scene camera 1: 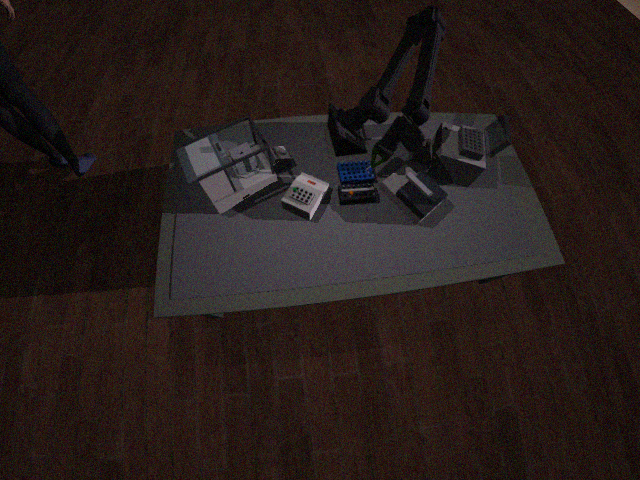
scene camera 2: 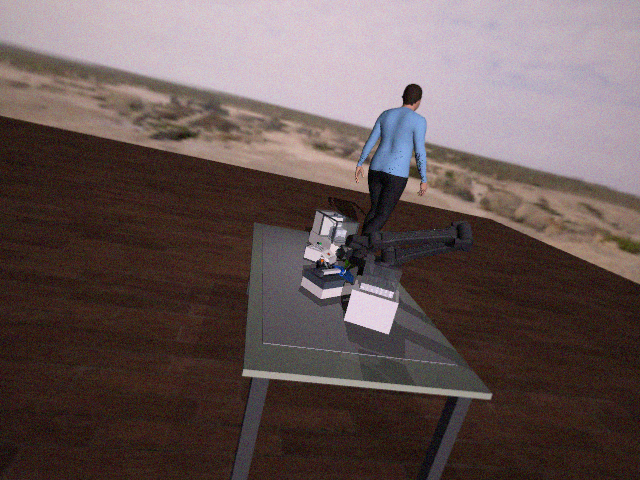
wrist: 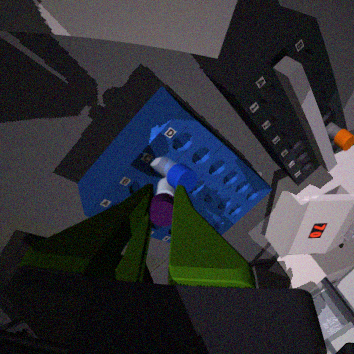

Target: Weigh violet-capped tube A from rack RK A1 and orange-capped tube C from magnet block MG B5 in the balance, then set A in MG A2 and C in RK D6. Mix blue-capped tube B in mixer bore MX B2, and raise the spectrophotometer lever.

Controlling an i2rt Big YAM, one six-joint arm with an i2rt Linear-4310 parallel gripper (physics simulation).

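Pixels of known places: gripper, between the fingertips: (scene camera 1: 372, 166) (scene camera 2: 345, 270) (wrist: 165, 194); arm's base, origin of its link: (scene camera 1: 347, 124).
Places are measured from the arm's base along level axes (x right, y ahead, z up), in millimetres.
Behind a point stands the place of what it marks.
Note:
My gripper (scene camera 1: 379, 155) (scene camera 2: 347, 264) {x -84, y 201, z -10 mm} (wrist: 165, 194) {x -84, y 201, z -10 mm} has green fingers and is shut on violet-capped tube A (wrist: 161, 210) {x -89, y 197, z 1 mm}, at the blue rack (scene camera 1: 355, 171) {x -25, y 207, z -37 mm} (wrist: 100, 182) {x -87, y 170, z -47 mm}. In the wrist view, tube A's lower part runs behind blue-capped tube B (wrist: 181, 176) {x -82, y 212, z -14 mm}; whether its tip is in a hole is hidden. Tube B leans in perspective in the rack, near label C. Orange-capped tube C (scene camera 1: 351, 192) {x -1, y 317, z -10 mm} (wrist: 344, 140) {x -5, y 313, z -12 mm} is at the black magnet block (wrist: 240, 65) {x -89, y 275, z -44 mm}, beside its pale bar. The white mixer (scene camera 1: 308, 193) {x 149, y 334, z 3 mm} (wrist: 295, 225) {x 112, y 257, z -29 mm} shows a red 70. The balance (scene camera 1: 219, 191) {x 441, y 355, z 48 mm} (scene camera 2: 317, 222) {x 439, y 354, z 74 mm} stands at the left in scene camera 1.
A pale device with a dark top (scene camera 1: 421, 198) {x -245, y 344, z 13 mm} (scene camera 2: 323, 280) {x -336, y 327, z 13 mm} and light bar stands right of the rack in scene camera 1. A tall white box (scene camera 1: 467, 162) {x -430, y 211, z 67 mm} (scene camera 2: 371, 310) {x -526, y 143, z 8 mm} with a grid of wells stands farther right. A person (scene camera 2: 397, 139) is beyond the table (scene camera 2: 361, 374) {x -828, y 202, z -70 mm}.

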